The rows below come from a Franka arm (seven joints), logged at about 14 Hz.
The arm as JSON. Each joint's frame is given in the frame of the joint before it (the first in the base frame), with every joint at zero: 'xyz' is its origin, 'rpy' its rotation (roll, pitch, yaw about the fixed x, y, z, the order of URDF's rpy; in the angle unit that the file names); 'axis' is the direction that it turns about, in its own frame. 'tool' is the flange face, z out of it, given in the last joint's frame.
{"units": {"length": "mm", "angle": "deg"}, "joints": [
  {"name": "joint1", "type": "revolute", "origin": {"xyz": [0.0, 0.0, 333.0], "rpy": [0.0, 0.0, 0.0]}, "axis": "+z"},
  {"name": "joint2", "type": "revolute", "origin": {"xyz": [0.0, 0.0, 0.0], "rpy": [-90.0, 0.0, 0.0]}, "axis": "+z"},
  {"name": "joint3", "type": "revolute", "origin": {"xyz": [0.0, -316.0, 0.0], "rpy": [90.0, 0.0, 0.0]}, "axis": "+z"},
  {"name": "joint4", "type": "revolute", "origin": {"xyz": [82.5, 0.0, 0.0], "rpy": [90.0, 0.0, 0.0]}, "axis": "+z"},
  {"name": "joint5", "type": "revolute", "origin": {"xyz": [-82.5, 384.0, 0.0], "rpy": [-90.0, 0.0, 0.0]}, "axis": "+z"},
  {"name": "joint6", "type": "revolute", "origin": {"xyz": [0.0, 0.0, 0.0], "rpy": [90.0, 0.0, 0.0]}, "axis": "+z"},
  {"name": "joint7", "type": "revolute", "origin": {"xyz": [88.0, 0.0, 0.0], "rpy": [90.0, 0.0, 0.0]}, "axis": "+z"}
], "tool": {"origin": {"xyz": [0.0, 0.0, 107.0], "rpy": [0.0, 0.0, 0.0]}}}
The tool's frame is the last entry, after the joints.
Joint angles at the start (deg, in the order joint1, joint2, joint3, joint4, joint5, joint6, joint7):
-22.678, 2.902, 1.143, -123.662, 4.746, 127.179, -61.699
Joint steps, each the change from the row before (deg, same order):
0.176, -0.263, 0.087, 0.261, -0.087, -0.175, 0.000
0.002, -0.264, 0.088, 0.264, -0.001, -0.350, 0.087
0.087, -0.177, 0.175, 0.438, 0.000, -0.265, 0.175
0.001, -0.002, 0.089, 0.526, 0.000, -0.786, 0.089
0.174, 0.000, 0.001, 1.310, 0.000, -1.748, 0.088
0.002, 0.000, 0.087, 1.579, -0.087, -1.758, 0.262
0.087, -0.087, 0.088, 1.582, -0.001, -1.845, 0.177
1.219, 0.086, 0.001, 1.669, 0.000, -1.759, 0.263
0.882, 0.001, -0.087, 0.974, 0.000, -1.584, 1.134
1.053, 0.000, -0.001, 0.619, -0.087, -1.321, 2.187
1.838, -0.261, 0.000, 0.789, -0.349, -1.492, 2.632
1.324, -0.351, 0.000, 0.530, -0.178, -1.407, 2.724
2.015, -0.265, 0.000, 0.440, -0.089, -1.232, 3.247
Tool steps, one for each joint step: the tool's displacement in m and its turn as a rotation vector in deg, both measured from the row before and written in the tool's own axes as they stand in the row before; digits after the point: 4 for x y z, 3 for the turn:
0.0027, -0.0008, -0.0041, -0.310, 0.120, -0.349
0.0012, -0.0003, -0.0040, -0.138, 0.102, -0.038
0.0032, -0.0003, -0.0045, -0.272, 0.191, -0.126
0.0015, 0.0002, -0.0028, 0.248, -0.100, -0.035
0.0035, 0.0010, -0.0075, 0.429, -0.162, -0.174
0.0034, 0.0021, -0.0097, 0.167, -0.091, 0.019
0.0039, 0.0011, -0.0105, 0.203, -0.033, -0.112
0.0127, -0.0040, -0.0091, 0.268, -0.070, -1.064
0.0075, -0.0039, -0.0049, 0.597, -0.309, 0.272
0.0087, -0.0061, -0.0023, 0.626, -0.469, 1.055
0.0144, -0.0113, -0.0054, 0.286, -0.596, 0.580
0.0094, -0.0096, -0.0047, 0.378, -0.520, 1.276
0.0140, -0.0143, -0.0030, 0.405, -0.537, 1.160

